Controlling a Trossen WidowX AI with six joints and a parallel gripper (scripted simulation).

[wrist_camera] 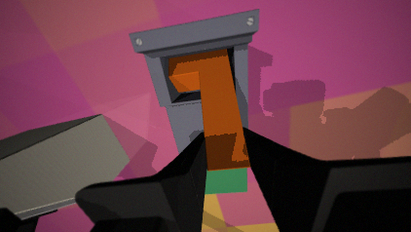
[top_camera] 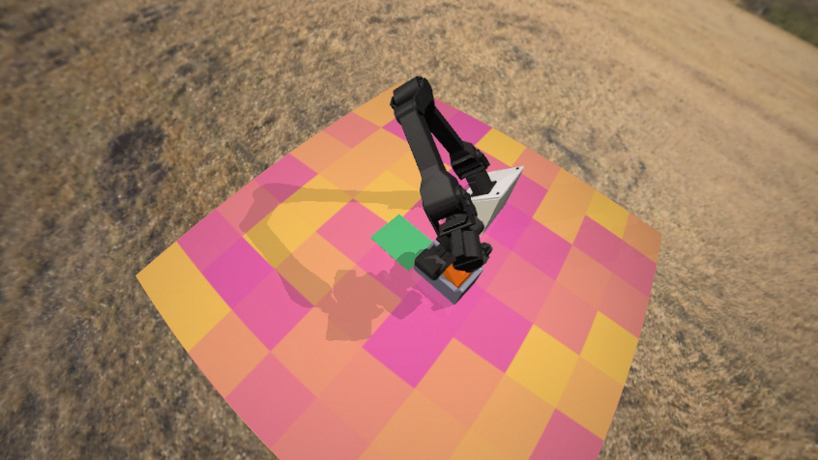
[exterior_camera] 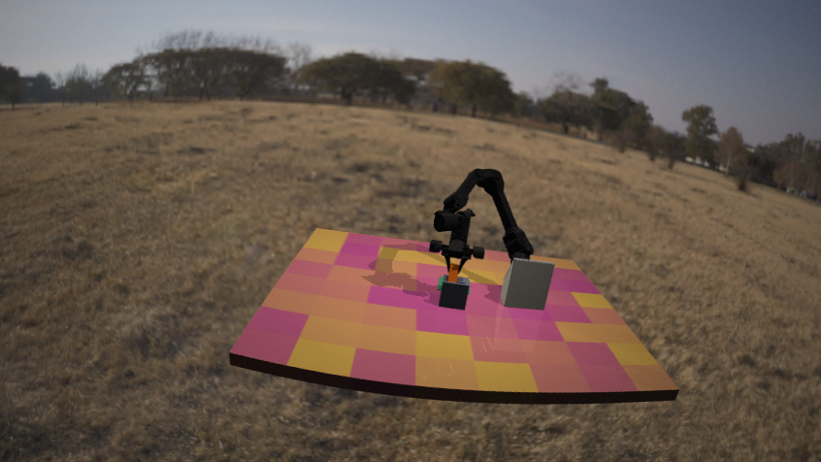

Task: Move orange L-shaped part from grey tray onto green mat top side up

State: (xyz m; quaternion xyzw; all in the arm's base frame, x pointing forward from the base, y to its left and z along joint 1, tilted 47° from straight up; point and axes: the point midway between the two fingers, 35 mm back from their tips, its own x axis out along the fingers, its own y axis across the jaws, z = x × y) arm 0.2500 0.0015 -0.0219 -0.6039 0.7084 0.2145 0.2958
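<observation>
My gripper tip is now 4 cm past the green mat, 14 cm to the left of it and 11 cm above it. From my gripper tip the other things lie so: orange L-shaped part: 1 cm behind, 3 cm to the left, 3 cm below.
</observation>
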